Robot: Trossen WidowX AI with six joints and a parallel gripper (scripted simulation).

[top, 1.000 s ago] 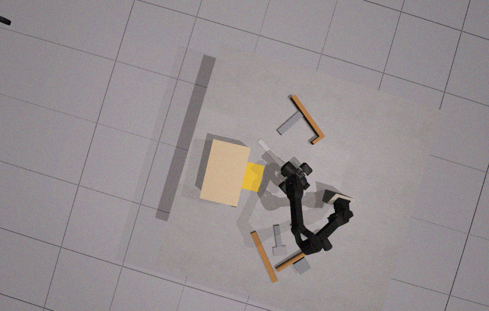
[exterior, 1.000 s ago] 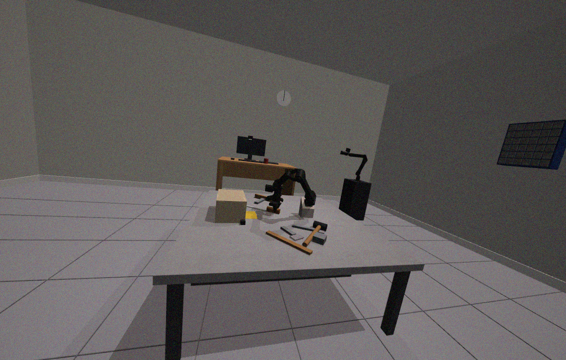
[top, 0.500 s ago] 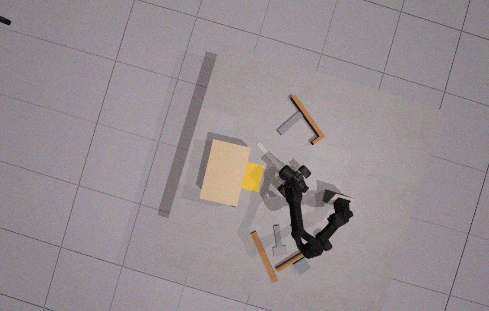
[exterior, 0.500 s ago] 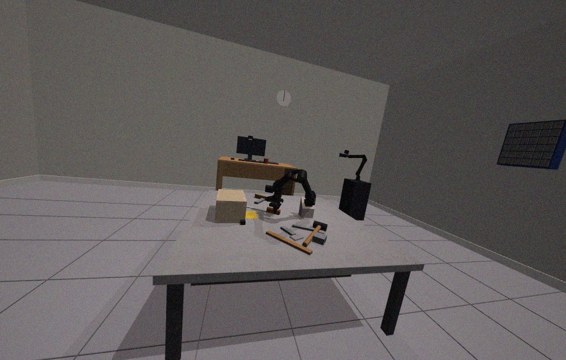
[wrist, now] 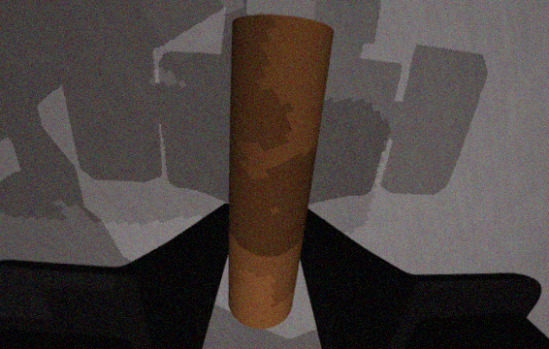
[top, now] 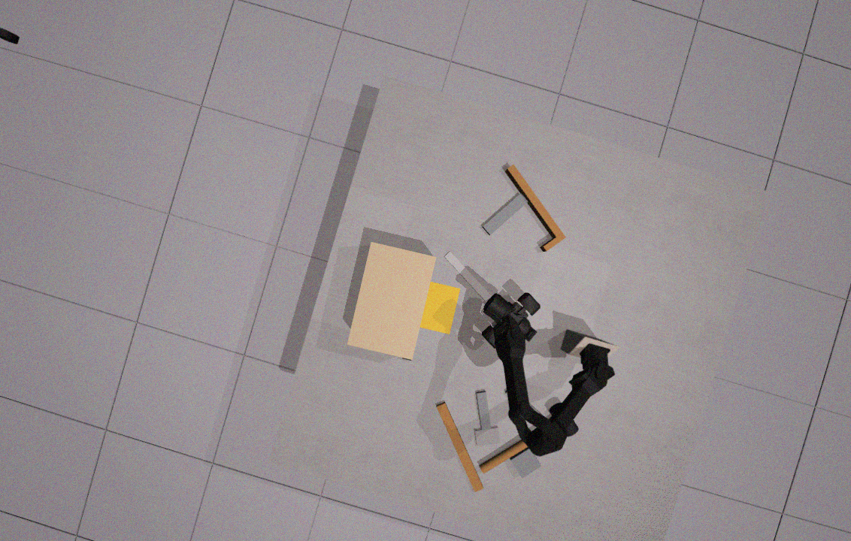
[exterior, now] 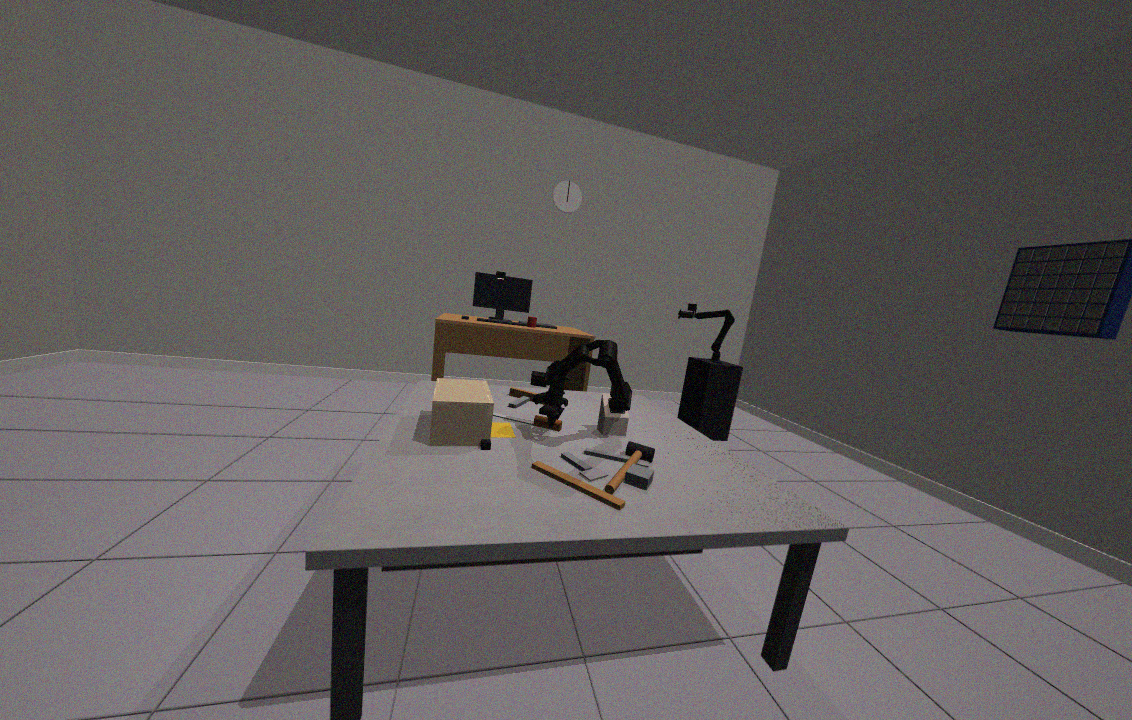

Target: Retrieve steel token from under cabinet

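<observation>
Now: gripper tip 34 cm to the right of the grey l-shaped bracket and 3 cm past it. Also, from my gripper tip: grey bar (31 cm to the right, 9 cm ahead); then wooden stick (44 cm to the left, 3 cm ahead); then grey steel token (27 cm ahead, 7 cm to the left, 1 cm below).
</observation>
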